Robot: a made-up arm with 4 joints. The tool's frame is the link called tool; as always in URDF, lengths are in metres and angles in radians. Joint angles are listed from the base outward.
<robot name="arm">
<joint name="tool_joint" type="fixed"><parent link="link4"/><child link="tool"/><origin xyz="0.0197 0.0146 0.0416" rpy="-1.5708 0 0"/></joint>
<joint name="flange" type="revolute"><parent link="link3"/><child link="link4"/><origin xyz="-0.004 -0.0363 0.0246" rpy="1.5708 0 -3.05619"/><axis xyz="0 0 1"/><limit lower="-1.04" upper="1.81"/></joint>
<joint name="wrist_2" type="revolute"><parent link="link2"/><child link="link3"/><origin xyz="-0.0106 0.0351 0.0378" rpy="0.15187 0.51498 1.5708"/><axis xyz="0 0 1"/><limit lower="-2.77" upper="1.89"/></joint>
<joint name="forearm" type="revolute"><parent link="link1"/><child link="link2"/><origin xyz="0.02 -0.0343 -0.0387" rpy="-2.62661 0.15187 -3.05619"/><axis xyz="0 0 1"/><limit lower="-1.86" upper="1.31"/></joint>
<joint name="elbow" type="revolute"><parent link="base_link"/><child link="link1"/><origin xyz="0.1 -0.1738 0.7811" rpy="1.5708 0 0"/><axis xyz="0 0 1"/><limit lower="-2.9" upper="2.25"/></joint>
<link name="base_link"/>
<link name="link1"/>
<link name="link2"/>
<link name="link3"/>
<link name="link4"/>
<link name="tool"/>
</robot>
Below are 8 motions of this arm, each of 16 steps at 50 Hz.
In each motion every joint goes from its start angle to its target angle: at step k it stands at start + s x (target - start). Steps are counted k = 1, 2, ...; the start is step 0. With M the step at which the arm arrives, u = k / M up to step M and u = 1 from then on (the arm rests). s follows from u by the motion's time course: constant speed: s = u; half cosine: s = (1 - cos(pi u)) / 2; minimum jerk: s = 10 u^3 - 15 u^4 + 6 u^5.
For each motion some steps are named. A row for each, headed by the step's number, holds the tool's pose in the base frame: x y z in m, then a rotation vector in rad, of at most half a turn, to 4 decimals.
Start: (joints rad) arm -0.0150 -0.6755 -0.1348 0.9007
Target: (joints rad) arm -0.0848 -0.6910 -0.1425 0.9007
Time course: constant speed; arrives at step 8
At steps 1, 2, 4, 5, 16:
1: 0.1083 -0.0355 0.7449 -1.1909 -0.0440 1.4936
2: 0.1079 -0.0355 0.7448 -1.1865 -0.0404 1.4982
4: 0.1070 -0.0355 0.7446 -1.1775 -0.0334 1.5074
5: 0.1066 -0.0356 0.7445 -1.1730 -0.0299 1.5120
16: 0.1054 -0.0356 0.7442 -1.1594 -0.0195 1.5256

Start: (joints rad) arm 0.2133 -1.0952 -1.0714 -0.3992
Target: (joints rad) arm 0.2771 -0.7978 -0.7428 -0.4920
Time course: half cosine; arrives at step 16
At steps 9, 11, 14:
9: 0.1310 -0.0462 0.7583 -1.7879 -0.2308 -0.4473
11: 0.1346 -0.0472 0.7584 -1.8056 -0.1183 -0.4136
14: 0.1380 -0.0482 0.7583 -1.8207 -0.0038 -0.3772

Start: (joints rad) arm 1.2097 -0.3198 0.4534 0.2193
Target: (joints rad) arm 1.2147 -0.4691 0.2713 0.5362
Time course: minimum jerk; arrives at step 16
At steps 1, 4, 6, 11, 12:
1: 0.1519 -0.0436 0.7841 -1.6157 0.3170 0.5570
4: 0.1515 -0.0430 0.7842 -1.6214 0.2697 0.5583
6: 0.1508 -0.0420 0.7843 -1.6322 0.1895 0.5615
11: 0.1479 -0.0392 0.7841 -1.6740 -0.0646 0.5804
12: 0.1474 -0.0389 0.7839 -1.6807 -0.1001 0.5842

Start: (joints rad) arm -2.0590 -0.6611 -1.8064 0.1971
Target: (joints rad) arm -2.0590 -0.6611 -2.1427 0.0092
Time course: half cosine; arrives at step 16
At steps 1, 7, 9, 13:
1: 0.0835 -0.0363 0.7747 -0.9709 0.5853 1.1968
7: 0.0868 -0.0376 0.7750 -1.0585 0.5599 1.0566
9: 0.0884 -0.0383 0.7754 -1.0969 0.5481 0.9843
13: 0.0909 -0.0397 0.7762 -1.1520 0.5297 0.8630

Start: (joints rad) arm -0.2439 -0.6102 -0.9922 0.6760
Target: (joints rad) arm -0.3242 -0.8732 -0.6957 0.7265
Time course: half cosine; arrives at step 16
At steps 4, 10, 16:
4: 0.1067 -0.0337 0.7504 -1.4713 -0.4684 1.0365
10: 0.0968 -0.0345 0.7468 -1.4602 -0.4491 1.1695
16: 0.0912 -0.0353 0.7447 -1.4546 -0.4350 1.2428

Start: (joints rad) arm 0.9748 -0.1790 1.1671 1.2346
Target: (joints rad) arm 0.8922 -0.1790 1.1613 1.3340
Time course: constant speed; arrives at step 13
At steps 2, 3, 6, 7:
2: 0.1391 -0.0377 0.7907 -0.2860 0.3605 1.5687
3: 0.1392 -0.0377 0.7906 -0.2754 0.3591 1.5706
6: 0.1394 -0.0378 0.7904 -0.2433 0.3550 1.5757
7: 0.1395 -0.0379 0.7903 -0.2326 0.3537 1.5773

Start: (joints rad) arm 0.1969 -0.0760 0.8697 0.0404
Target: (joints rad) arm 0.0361 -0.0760 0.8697 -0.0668
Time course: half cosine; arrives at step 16
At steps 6, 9, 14, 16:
6: 0.1239 -0.0479 0.7405 -0.8578 1.6833 1.6843
9: 0.1218 -0.0485 0.7391 -0.8553 1.7344 1.7121
14: 0.1189 -0.0493 0.7375 -0.8523 1.7976 1.7487
16: 0.1186 -0.0494 0.7373 -0.8520 1.8042 1.7526

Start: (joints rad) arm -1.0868 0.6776 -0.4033 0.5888
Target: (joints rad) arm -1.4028 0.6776 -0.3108 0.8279
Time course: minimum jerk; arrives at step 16
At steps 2, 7, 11, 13, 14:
2: 0.0928 -0.0528 0.6929 0.2945 1.8513 1.4590
7: 0.0845 -0.0522 0.6949 0.4807 1.8912 1.4267
11: 0.0751 -0.0518 0.6981 0.6969 1.9379 1.3588
13: 0.0724 -0.0517 0.6993 0.7604 1.9518 1.3321
14: 0.0717 -0.0517 0.6996 0.7761 1.9552 1.3249

